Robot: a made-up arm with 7 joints. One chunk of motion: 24 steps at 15 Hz.
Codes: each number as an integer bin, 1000 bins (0 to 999) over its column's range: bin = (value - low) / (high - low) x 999, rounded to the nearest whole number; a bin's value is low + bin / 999 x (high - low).
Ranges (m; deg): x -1.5..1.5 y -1.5..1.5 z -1.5..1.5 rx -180..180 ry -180..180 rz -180..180
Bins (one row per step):
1: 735 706 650 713 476 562
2: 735 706 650 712 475 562
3: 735 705 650 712 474 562
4: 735 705 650 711 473 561
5: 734 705 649 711 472 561
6: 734 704 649 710 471 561
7: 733 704 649 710 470 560
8: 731 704 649 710 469 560
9: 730 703 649 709 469 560
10: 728 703 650 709 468 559
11: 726 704 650 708 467 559
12: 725 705 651 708 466 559
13: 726 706 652 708 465 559
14: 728 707 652 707 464 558
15: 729 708 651 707 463 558
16: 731 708 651 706 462 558
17: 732 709 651 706 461 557
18: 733 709 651 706 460 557
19: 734 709 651 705 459 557
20: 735 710 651 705 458 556
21: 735 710 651 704 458 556
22: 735 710 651 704 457 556
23: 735 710 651 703 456 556
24: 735 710 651 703 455 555
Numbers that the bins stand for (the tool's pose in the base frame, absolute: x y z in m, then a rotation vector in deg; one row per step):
1: 0.7072 0.6201 0.4520 76.94 -8.47 22.52
2: 0.7072 0.6201 0.4520 76.58 -8.83 22.52
3: 0.7072 0.6171 0.4520 76.58 -9.19 22.52
4: 0.7072 0.6171 0.4520 76.22 -9.55 22.16
5: 0.7042 0.6171 0.4489 76.22 -9.91 22.16
6: 0.7042 0.6141 0.4489 75.86 -10.27 22.16
7: 0.7012 0.6141 0.4489 75.86 -10.63 21.80
8: 0.6952 0.6141 0.4489 75.86 -10.99 21.80
9: 0.6922 0.6111 0.4489 75.50 -10.99 21.80
10: 0.6862 0.6111 0.4520 75.50 -11.35 21.44
11: 0.6802 0.6141 0.4520 75.14 -11.71 21.44
12: 0.6772 0.6171 0.4550 75.14 -12.07 21.44
13: 0.6802 0.6201 0.4580 75.14 -12.43 21.44
14: 0.6862 0.6231 0.4580 74.77 -12.79 21.08
15: 0.6892 0.6261 0.4550 74.77 -13.15 21.08
16: 0.6952 0.6261 0.4550 74.41 -13.51 21.08
17: 0.6982 0.6291 0.4550 74.41 -13.87 20.72
18: 0.7012 0.6291 0.4550 74.41 -14.23 20.72
19: 0.7042 0.6291 0.4550 74.05 -14.59 20.72
20: 0.7072 0.6321 0.4550 74.05 -14.95 20.36
21: 0.7072 0.6321 0.4550 73.69 -14.95 20.36
22: 0.7072 0.6321 0.4550 73.69 -15.32 20.36
23: 0.7072 0.6321 0.4550 73.33 -15.68 20.36
24: 0.7072 0.6321 0.4550 73.33 -16.04 20.00

